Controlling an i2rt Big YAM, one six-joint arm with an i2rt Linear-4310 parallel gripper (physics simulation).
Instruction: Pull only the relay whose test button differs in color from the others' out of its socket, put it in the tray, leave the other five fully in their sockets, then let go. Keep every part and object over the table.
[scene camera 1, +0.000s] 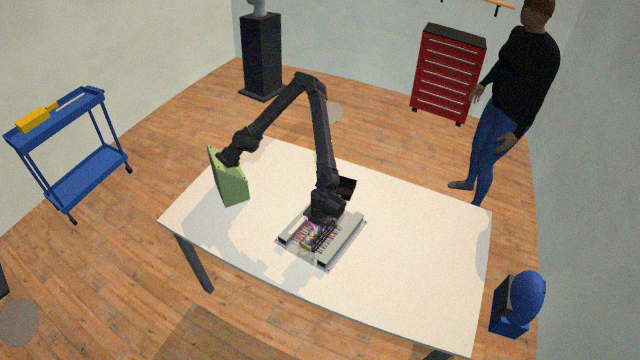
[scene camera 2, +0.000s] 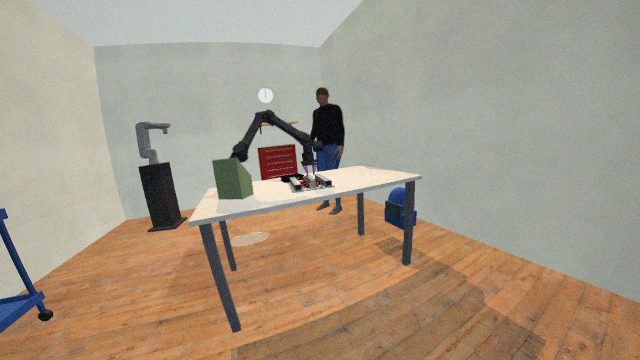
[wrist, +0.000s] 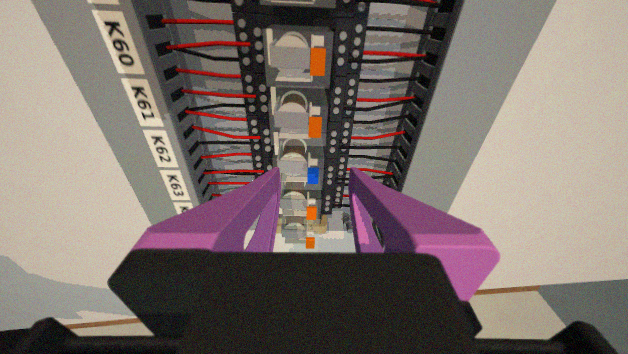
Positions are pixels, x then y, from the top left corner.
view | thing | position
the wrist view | my gripper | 314, 176
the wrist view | relay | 301, 167
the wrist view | relay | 292, 237
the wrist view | relay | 297, 56
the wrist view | relay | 297, 116
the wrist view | relay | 296, 206
